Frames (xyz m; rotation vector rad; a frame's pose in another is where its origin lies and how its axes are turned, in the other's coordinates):
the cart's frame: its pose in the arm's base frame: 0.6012 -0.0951 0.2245 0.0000 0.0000 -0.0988
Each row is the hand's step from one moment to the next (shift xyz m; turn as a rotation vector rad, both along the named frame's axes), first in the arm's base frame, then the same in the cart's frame.
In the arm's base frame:
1: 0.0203 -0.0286 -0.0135 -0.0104 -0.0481 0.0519
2: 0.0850 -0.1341 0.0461 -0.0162 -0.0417 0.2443
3: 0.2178 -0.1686 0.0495 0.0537 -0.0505 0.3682
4: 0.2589 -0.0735 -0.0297 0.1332 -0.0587 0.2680
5: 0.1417 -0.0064 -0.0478 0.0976 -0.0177 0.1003
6: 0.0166 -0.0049 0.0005 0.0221 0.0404 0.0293
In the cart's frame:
1: 0.0230 -0.0265 -0.0135 -0.0056 -0.0489 0.0519
2: 0.0978 -0.1251 0.0461 -0.0120 -0.0431 0.2443
3: 0.2334 -0.1463 0.0495 0.0584 -0.0450 0.3682
4: 0.2649 -0.0476 -0.0297 0.1383 -0.0453 0.2680
5: 0.1416 0.0076 -0.0478 0.0989 -0.0080 0.1003
6: 0.0170 -0.0032 0.0005 0.0180 0.0424 0.0293

